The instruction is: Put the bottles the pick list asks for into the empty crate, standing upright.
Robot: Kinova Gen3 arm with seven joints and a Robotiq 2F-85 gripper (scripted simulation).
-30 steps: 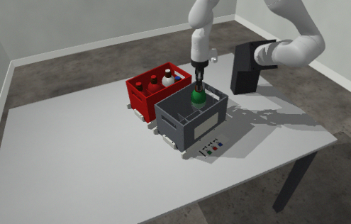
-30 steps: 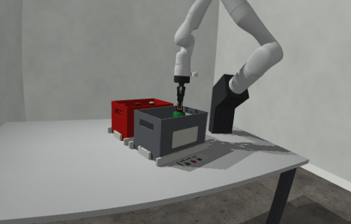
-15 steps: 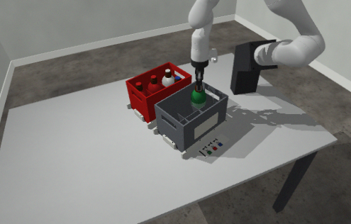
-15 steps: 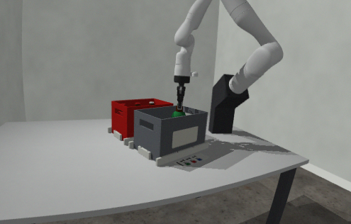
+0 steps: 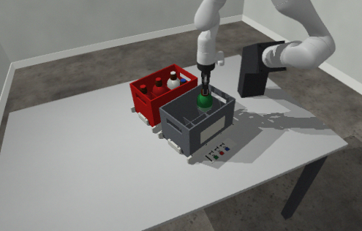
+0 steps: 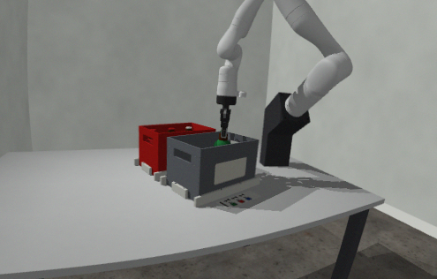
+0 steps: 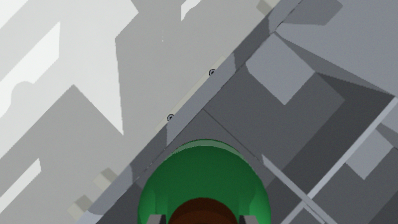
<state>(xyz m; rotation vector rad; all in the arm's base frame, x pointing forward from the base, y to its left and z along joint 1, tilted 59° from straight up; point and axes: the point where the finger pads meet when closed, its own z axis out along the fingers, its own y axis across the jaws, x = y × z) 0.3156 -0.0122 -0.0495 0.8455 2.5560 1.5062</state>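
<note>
Right now my hand is 70 mm above the green-label bottle. The rest, counted from my hand: red crate: 150 mm ahead, 150 mm to the right, 100 mm below; then grey crate: 70 mm ahead, 70 mm to the left, 100 mm below; then blue-label bottle: 60 mm ahead, 130 mm to the right, 90 mm below.
</note>
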